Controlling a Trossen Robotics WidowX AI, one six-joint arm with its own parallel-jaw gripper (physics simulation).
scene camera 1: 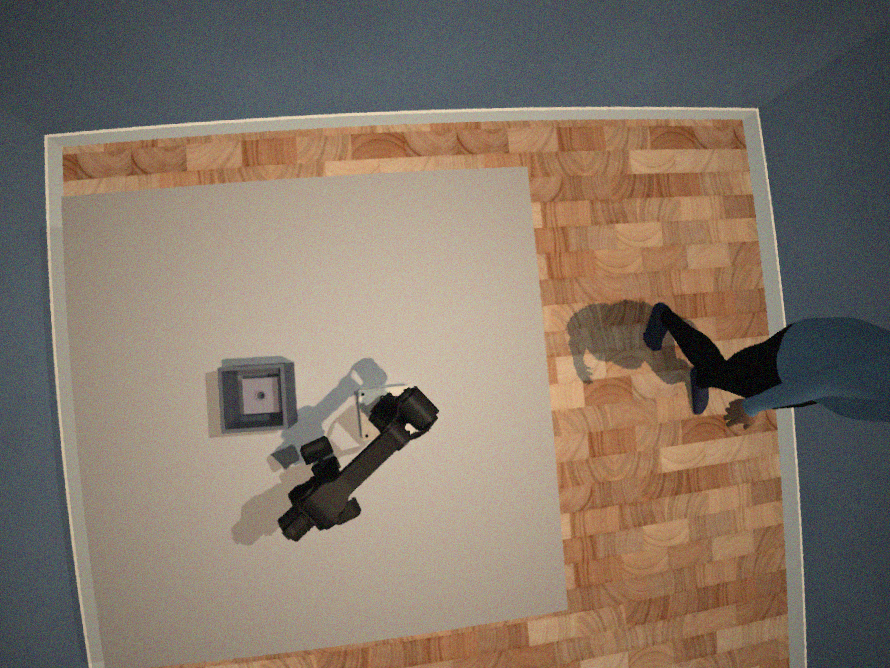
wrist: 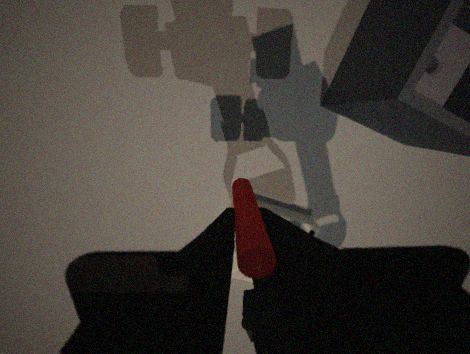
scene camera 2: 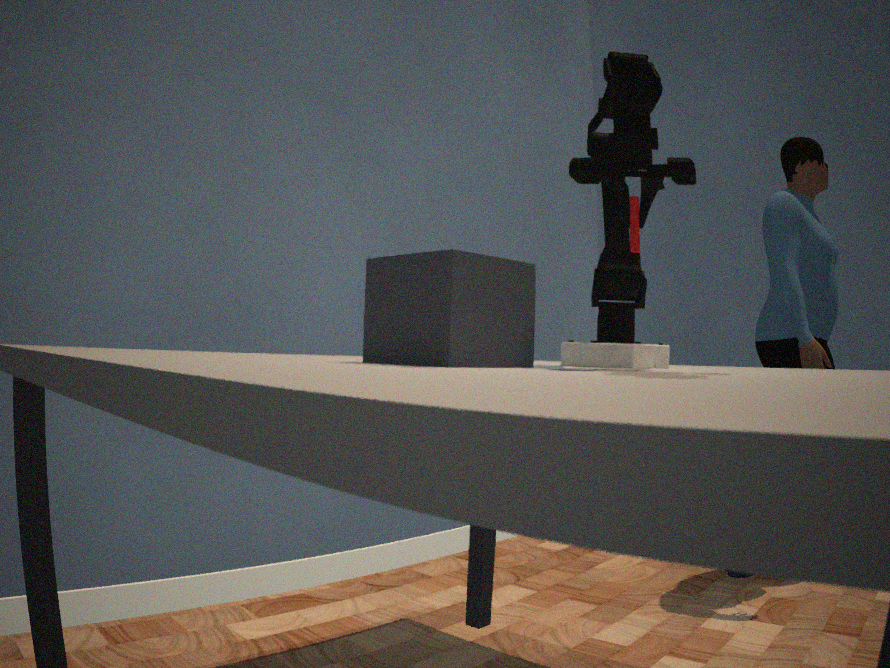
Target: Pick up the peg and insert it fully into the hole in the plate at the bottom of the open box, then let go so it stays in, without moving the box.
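Places are measured from the arm's base along level axes (x ahead, y left, z up), in centimetres.
Pixels of known places: gripper, fingertip midpoint: (scene camera 1: pixel 334 471) (wrist: pixel 245 215) (scene camera 2: pixel 635 228); arm's base at its link origin: (scene camera 2: pixel 616 343).
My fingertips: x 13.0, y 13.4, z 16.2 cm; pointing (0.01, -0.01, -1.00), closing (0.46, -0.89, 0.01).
For each thing: its top centre in the pictures, then the offset to it from my fingertips. "*": a spot on its surface instead. Level surfaces: height alone.
- red peg at its top centre: (wrist: pixel 258 264) (scene camera 2: pixel 633 197) dy +0.2, dx +0.4, dz +4.5 cm
- grey open box at its top centre: (scene camera 2: pixel 451 260) (scene camera 1: pixel 252 398) dy -15.2, dx +21.1, dz -6.2 cm
- pale plate at its top centre: (wrist: pixel 433 64) (scene camera 1: pixel 260 395) dy -15.2, dx +21.1, dz -13.9 cm
- dark round hole at a spot on its surface: (wrist: pixel 431 63) (scene camera 1: pixel 258 393) * dy -15.8, dx +21.7, dz -15.1 cm
- pale table at its surface level: dz -20.0 cm
The red peg (scene camera 2: pixel 634 233) (wrist: pixel 254 245) is upright between my fingers, raised well above the table. My gripper (scene camera 2: pixel 634 207) (wrist: pixel 245 215) is shut on it, and the peg's lower end sticks out below the fingertips. In scene camera 1 the arm hides the peg. The grey open box (scene camera 1: pixel 288 402) (scene camera 2: pixel 409 309) (wrist: pixel 395 55) stands on the table, apart from the gripper, at the upper right in the wrist view. Inside it lies a pale plate (scene camera 1: pixel 250 405) (wrist: pixel 452 57) with a dark round hole (scene camera 1: pixel 260 394) (wrist: pixel 431 63). Scene camera 2 shows the box's outer walls, which hide the plate.
The arm's white base (scene camera 1: pixel 361 415) (scene camera 2: pixel 600 356) stands on the pale table (scene camera 1: pixel 179 251) (scene camera 2: pixel 215 366), to the right of the box in scene camera 1. A person (scene camera 1: pixel 826 366) (scene camera 2: pixel 799 251) in a blue top is on the floor side beyond the table. Arm shadows fall near the box.
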